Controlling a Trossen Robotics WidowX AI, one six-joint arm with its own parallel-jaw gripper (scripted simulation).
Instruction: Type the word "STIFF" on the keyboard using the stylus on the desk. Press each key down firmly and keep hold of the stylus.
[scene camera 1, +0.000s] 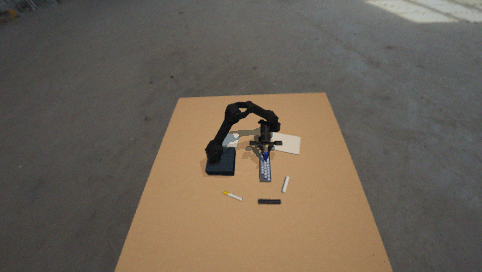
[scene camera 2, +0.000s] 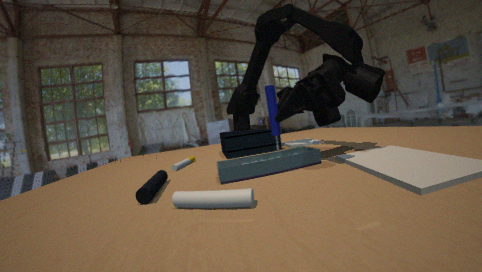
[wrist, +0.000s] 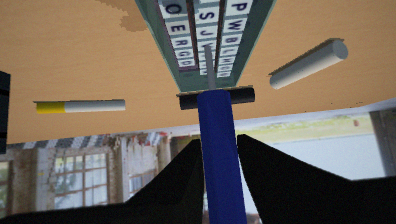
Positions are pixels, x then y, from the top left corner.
Labels:
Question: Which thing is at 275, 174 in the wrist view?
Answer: My gripper.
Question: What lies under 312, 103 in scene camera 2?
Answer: My gripper.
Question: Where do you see a yellow-tipped white marker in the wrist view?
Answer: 54, 107

